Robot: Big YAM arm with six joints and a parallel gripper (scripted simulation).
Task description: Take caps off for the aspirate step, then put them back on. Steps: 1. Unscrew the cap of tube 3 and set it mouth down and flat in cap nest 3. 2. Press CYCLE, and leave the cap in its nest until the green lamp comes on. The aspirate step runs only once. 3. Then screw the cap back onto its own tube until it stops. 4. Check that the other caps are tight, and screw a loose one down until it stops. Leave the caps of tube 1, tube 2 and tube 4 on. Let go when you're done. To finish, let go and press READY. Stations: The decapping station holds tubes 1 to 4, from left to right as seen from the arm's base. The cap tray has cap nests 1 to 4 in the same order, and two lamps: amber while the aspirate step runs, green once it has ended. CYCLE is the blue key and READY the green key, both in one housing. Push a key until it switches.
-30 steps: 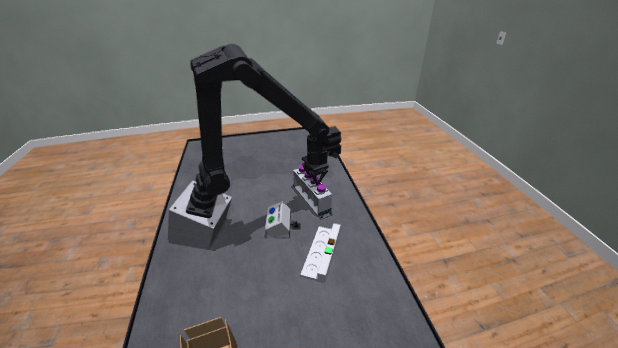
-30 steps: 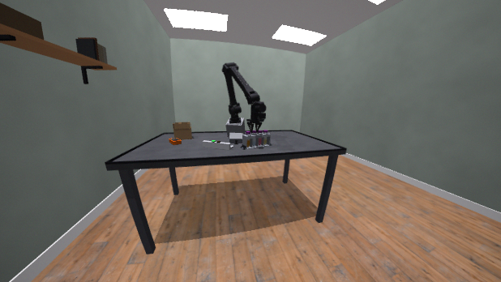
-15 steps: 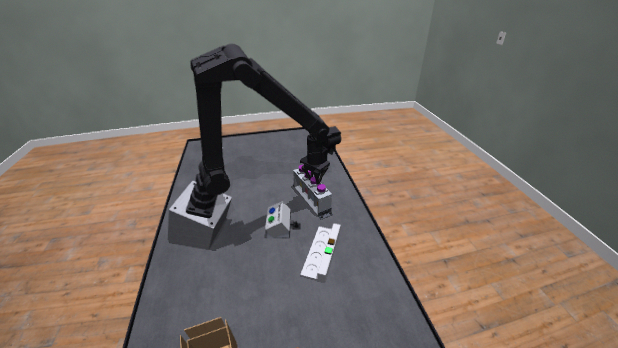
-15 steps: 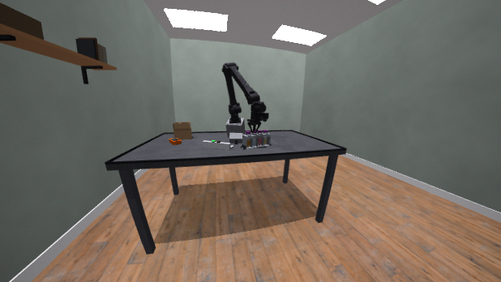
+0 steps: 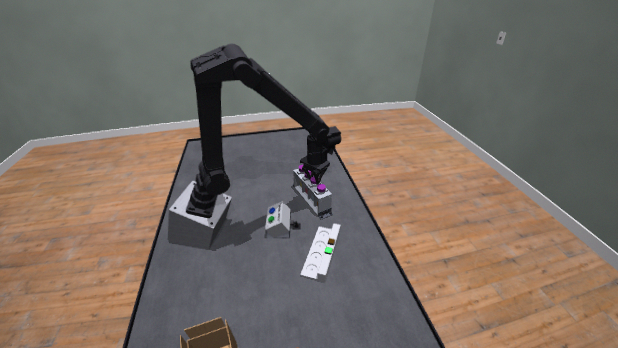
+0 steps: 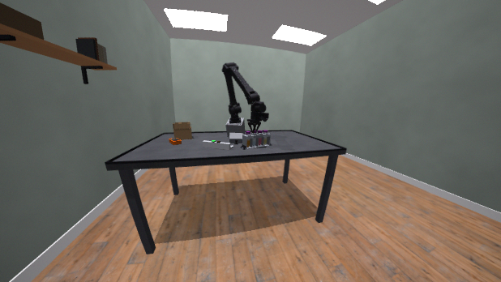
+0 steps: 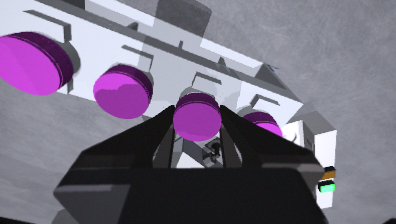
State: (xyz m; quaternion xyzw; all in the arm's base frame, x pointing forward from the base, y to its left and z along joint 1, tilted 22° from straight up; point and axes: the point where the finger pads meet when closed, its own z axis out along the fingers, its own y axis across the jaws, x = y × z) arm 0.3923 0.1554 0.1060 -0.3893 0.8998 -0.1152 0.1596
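Right now my hand is right at the cap. The rest, counted from my hand: blue key 17 cm behind, 11 cm to the right, 5 cm below; then key housing 16 cm behind, 13 cm to the right, 7 cm below; then green key 17 cm behind, 15 cm to the right, 5 cm below.
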